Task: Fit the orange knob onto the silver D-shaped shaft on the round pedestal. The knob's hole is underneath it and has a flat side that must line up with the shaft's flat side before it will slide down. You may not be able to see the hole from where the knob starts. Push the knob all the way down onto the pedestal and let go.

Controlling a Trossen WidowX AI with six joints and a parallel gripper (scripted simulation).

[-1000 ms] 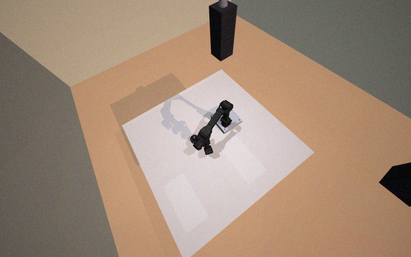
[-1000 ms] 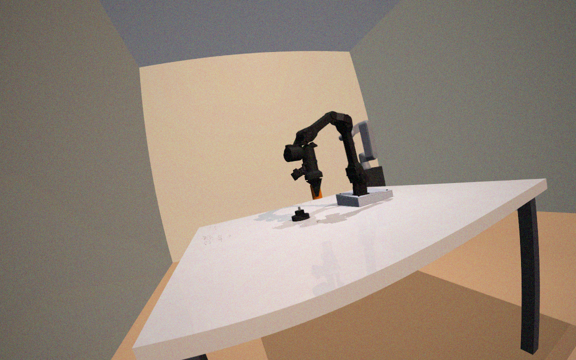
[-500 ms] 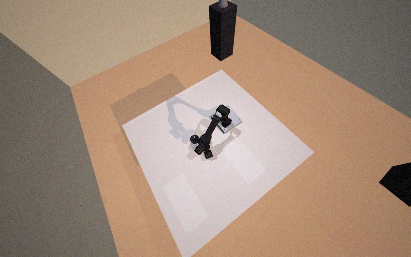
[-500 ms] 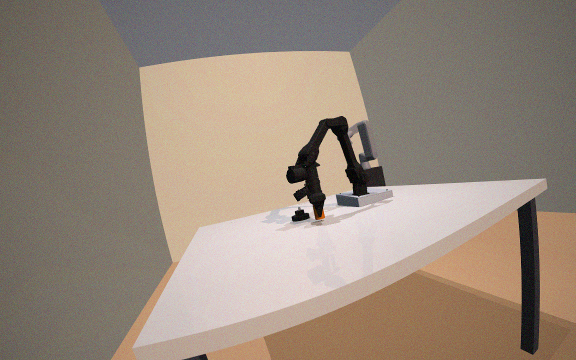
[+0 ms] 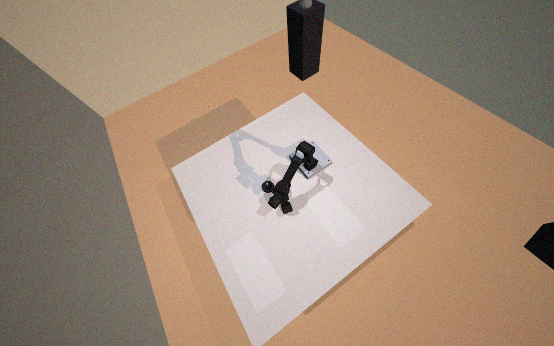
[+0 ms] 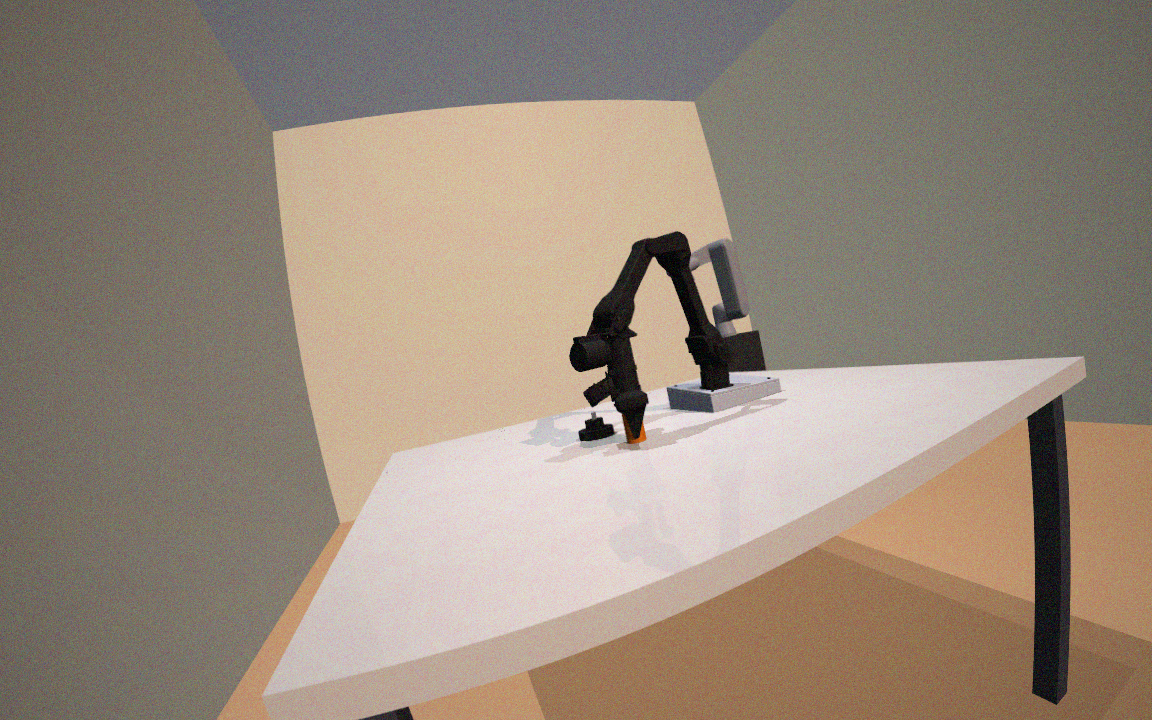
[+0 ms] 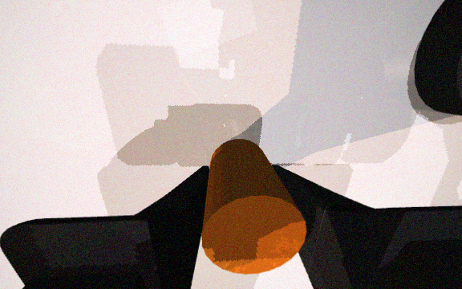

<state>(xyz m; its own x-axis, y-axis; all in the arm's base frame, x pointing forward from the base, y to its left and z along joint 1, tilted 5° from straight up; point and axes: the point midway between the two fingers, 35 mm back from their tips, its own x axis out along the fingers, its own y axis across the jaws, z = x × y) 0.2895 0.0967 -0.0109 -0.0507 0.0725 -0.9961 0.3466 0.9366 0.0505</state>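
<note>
Right now my gripper tip is 3 cm below the orange knob. Round my gripper tip: dark round pedestal: 16 cm to the right, 2 cm ahead, 2 cm above.
</note>
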